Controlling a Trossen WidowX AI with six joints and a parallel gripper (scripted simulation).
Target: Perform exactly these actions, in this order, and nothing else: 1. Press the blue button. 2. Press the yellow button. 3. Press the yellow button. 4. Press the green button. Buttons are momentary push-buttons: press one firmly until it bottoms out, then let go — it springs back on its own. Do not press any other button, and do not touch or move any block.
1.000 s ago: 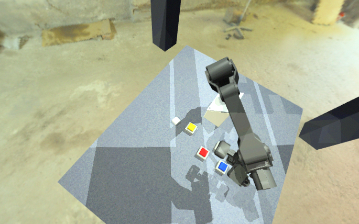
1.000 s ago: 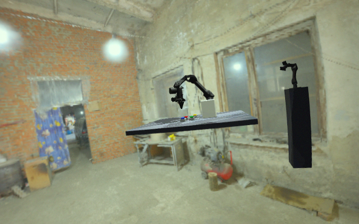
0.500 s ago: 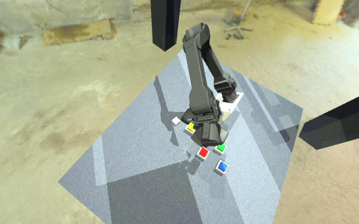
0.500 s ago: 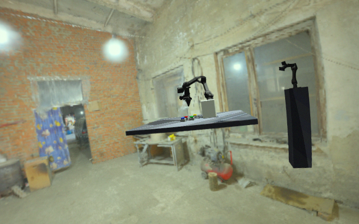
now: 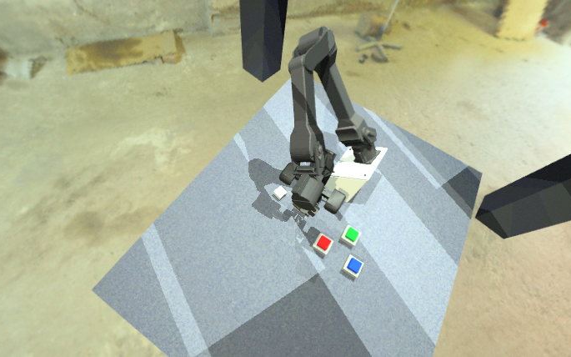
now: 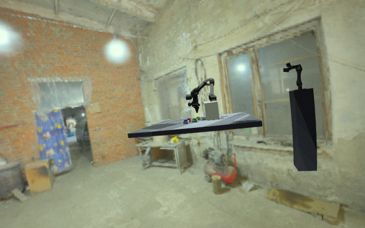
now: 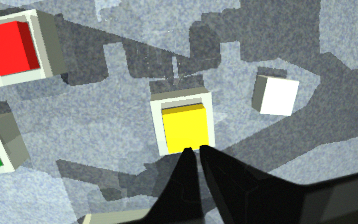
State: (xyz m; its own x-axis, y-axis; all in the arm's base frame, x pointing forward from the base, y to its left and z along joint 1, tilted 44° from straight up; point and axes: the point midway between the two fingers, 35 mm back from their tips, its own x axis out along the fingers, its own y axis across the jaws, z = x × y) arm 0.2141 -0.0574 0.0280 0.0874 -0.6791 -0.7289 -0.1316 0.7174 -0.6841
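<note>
Now: gripper tip 50 mm above the yellow button and 10 mm past it. Round my gripper tip: red button 130 mm to the left, 60 mm ahead, 50 mm below; then small white block 90 mm to the right, 70 mm below, 20 mm ahead; then green button 180 mm to the left, 50 mm below, 30 mm behind.
</note>
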